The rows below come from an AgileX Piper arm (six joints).
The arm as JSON. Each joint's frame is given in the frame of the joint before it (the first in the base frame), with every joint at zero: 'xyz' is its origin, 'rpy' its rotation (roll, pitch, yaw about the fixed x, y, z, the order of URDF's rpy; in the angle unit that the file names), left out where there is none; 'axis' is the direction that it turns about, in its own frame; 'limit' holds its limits. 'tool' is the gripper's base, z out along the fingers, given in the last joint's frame.
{
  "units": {
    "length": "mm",
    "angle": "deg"
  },
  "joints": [
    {
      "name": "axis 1",
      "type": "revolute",
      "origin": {
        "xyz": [
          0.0,
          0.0,
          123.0
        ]
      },
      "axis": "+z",
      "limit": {
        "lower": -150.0,
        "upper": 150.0
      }
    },
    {
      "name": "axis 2",
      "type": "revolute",
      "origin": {
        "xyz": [
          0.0,
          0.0,
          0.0
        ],
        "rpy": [
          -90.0,
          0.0,
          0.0
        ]
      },
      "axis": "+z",
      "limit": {
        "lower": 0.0,
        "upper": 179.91
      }
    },
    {
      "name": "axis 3",
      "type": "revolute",
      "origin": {
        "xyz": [
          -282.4,
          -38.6,
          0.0
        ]
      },
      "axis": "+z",
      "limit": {
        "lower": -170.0,
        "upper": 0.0
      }
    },
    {
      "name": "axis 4",
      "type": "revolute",
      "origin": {
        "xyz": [
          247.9,
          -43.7,
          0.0
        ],
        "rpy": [
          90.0,
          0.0,
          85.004
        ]
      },
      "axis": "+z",
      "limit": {
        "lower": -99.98,
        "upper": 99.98
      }
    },
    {
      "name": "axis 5",
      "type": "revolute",
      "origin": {
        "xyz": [
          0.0,
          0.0,
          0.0
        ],
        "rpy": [
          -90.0,
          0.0,
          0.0
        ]
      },
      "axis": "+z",
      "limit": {
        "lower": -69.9,
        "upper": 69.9
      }
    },
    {
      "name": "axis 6",
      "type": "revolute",
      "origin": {
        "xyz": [
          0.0,
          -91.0,
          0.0
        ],
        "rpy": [
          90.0,
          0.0,
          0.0
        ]
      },
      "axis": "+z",
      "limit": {
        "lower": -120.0,
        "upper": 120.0
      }
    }
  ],
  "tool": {
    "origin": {
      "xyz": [
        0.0,
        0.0,
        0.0
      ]
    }
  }
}
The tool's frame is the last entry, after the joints.
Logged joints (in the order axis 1, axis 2, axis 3, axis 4, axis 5, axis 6), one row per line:
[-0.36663, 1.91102, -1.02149, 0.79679, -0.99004, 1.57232]
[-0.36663, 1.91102, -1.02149, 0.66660, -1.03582, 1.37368]
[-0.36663, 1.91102, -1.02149, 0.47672, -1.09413, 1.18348]
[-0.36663, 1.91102, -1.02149, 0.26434, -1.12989, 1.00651]
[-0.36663, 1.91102, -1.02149, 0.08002, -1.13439, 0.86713]
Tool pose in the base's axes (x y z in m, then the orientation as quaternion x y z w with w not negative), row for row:
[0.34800, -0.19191, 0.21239, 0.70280, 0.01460, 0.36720, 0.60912]
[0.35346, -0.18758, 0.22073, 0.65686, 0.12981, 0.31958, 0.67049]
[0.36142, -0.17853, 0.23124, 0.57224, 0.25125, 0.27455, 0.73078]
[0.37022, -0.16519, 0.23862, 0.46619, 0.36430, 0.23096, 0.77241]
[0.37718, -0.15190, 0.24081, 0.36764, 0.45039, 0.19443, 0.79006]
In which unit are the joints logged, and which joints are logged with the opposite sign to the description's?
The joints are logged in radians. Opposite sign: none.
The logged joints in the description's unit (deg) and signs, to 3 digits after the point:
[-21.006, 109.493, -58.527, 45.653, -56.725, 90.087]
[-21.006, 109.493, -58.527, 38.193, -59.348, 78.706]
[-21.006, 109.493, -58.527, 27.314, -62.689, 67.808]
[-21.006, 109.493, -58.527, 15.146, -64.738, 57.669]
[-21.006, 109.493, -58.527, 4.585, -64.996, 49.683]

